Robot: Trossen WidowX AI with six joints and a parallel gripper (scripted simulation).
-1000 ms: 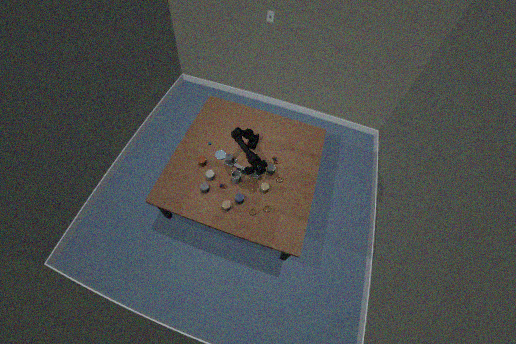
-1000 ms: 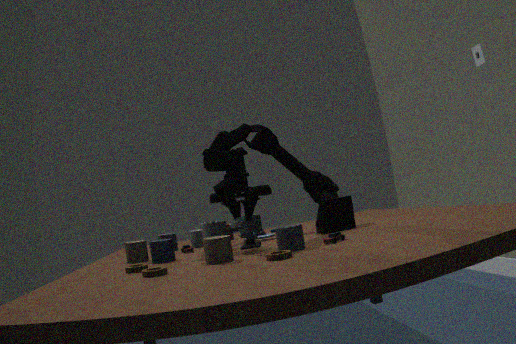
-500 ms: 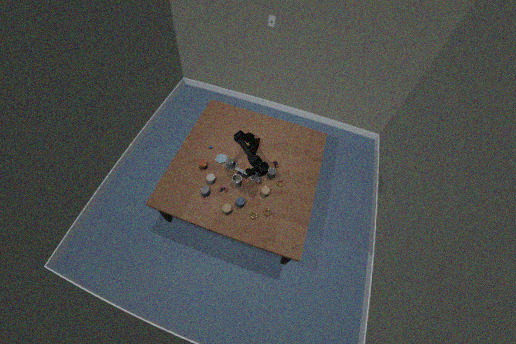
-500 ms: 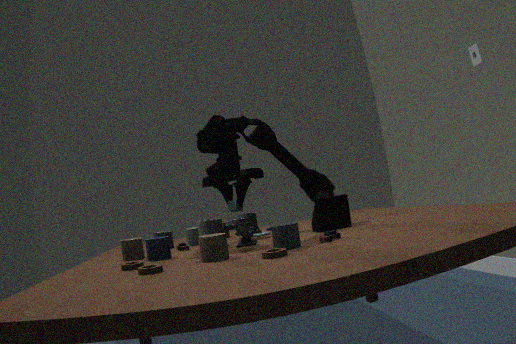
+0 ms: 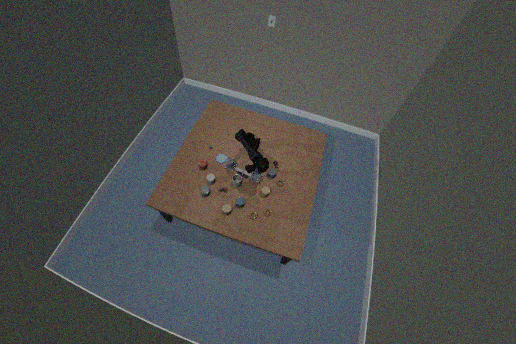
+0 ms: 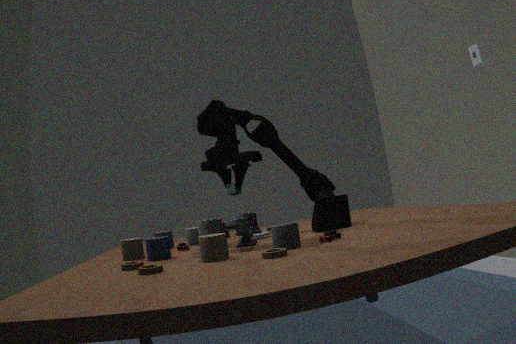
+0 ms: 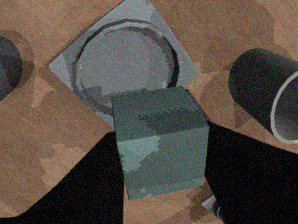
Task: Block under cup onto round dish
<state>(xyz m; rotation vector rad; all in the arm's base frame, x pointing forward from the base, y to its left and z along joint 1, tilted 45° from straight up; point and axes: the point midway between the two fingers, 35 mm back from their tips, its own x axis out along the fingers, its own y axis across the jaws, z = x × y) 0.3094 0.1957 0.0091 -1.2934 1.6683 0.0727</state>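
Right now the pale round dish is 36 cm to the right of my gripper tip, 17 cm below it and 8 cm behind it. The rest, counted from my gripper tip: balance beam (13 cm below, 12 cm to the right, 2 cm behind).
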